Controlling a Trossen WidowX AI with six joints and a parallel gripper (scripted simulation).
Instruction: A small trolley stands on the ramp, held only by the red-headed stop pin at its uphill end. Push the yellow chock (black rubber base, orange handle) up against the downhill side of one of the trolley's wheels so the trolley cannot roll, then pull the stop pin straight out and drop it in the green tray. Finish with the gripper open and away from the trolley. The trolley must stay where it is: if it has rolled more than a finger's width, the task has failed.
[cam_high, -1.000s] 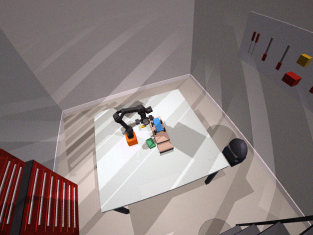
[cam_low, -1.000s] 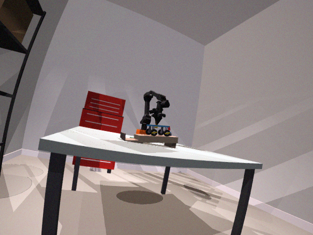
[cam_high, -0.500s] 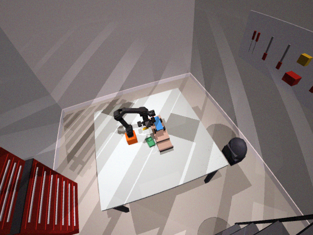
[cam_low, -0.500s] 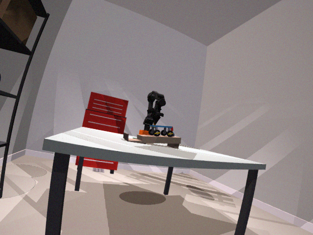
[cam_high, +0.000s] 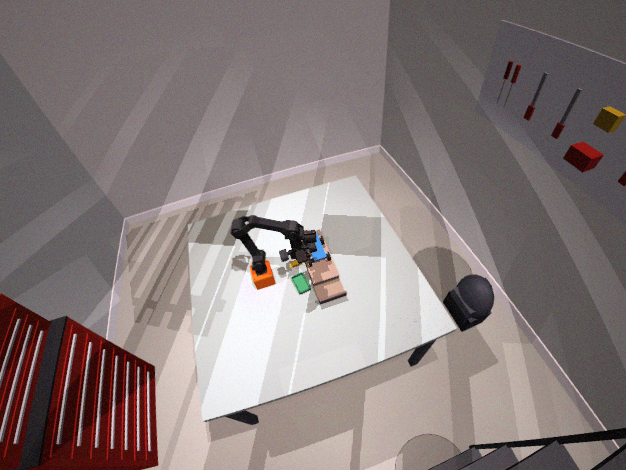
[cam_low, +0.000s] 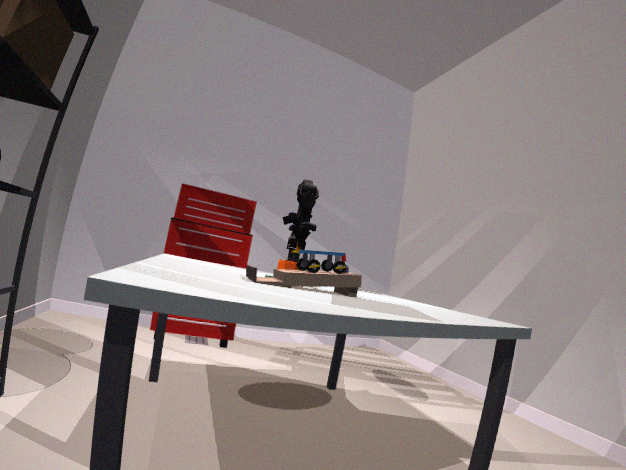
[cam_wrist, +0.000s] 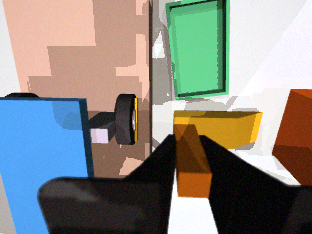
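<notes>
The red-headed stop pin lies 100 mm ahead of my gripper tip, 180 mm to the left of it and 30 mm below it. Round my gripper tip: blue-topped trolley (110 mm ahead, 60 mm to the left, 50 mm below); tan ramp (110 mm ahead, 60 mm to the left, 110 mm below); green tray (30 mm behind, 40 mm to the right, 170 mm below).
</notes>
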